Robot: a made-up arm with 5 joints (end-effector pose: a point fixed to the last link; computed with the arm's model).
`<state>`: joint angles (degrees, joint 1 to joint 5).
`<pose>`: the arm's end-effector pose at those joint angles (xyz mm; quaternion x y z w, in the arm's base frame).
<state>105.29 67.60 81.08 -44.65 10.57</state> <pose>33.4 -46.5 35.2 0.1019 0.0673 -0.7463 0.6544</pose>
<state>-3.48 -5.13 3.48 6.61 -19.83</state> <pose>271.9 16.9 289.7 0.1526 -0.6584 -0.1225 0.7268</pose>
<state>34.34 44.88 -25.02 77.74 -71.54</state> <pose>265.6 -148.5 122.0 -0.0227 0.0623 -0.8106 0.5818</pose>
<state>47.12 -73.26 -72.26 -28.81 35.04</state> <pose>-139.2 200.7 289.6 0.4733 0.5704 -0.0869 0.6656</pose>
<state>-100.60 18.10 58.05 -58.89 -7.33</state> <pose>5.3 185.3 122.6 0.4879 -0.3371 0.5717 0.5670</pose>
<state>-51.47 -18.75 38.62 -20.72 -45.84</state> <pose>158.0 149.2 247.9 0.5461 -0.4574 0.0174 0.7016</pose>
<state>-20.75 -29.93 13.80 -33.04 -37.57</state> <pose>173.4 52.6 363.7 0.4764 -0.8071 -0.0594 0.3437</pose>
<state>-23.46 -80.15 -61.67 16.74 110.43</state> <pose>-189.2 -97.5 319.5 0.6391 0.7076 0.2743 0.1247</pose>
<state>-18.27 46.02 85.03 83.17 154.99</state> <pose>65.3 10.5 141.1 0.8134 0.3458 0.4662 0.0389</pose>
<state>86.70 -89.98 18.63 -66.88 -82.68</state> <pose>38.7 126.1 335.7 0.0098 0.9127 -0.4076 0.0279</pose>
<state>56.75 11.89 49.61 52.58 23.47</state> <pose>117.9 -108.7 110.4 0.1305 0.1628 -0.3028 0.9300</pose>
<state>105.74 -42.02 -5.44 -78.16 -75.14</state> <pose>44.5 -5.7 413.6 -0.2288 -0.9242 0.3057 0.0098</pose>
